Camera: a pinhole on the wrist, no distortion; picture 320 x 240 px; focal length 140.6 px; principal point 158.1 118.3 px. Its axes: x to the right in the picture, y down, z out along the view. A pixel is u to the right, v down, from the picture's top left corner.
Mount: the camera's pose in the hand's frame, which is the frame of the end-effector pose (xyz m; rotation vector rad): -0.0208 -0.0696 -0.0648 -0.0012 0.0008 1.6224
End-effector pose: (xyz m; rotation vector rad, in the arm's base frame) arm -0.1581 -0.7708 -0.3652 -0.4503 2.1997 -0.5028
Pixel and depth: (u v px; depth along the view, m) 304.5 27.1 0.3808
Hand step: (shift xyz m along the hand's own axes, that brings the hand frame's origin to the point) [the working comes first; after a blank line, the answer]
In the camera's frame: 0.3965 -0.2470 0.3808

0.2053 0.3396 0.3156
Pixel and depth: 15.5 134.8 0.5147
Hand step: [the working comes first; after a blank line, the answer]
In the camera's frame: -0.5220 0.0604 0.5147

-0.0543 -0.5934 0.4505
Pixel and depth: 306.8 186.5 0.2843
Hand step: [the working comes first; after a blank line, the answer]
In the camera's frame: 0.3007 0.1379 0.2843

-0.1741 0.2239 0.2191
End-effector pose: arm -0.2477 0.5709 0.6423 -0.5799 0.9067 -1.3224
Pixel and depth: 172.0 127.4 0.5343
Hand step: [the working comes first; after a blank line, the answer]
In the camera's frame: 0.0528 0.0346 0.5343

-0.0582 -0.0180 0.4694
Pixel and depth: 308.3 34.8 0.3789
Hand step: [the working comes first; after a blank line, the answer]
In the camera's frame: 0.4048 -0.2250 0.3789

0.1829 0.3467 0.3136
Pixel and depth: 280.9 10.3 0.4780
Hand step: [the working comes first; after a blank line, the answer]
In the camera's frame: 0.4175 -0.3672 0.4780

0.3242 0.3669 0.4128
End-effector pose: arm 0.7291 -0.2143 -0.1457 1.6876 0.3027 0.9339
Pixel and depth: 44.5 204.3 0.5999
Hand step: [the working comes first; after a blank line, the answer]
In the camera's frame: -0.4847 0.3669 0.5999

-0.3624 -0.5718 0.5356
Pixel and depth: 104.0 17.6 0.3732
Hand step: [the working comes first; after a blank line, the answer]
In the camera's frame: -0.1436 -0.2673 0.3732

0.2534 -0.1988 0.3086
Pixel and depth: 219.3 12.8 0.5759
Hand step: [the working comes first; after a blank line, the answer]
In the camera's frame: 0.2507 -0.4321 0.5759

0.3977 0.2038 0.5109
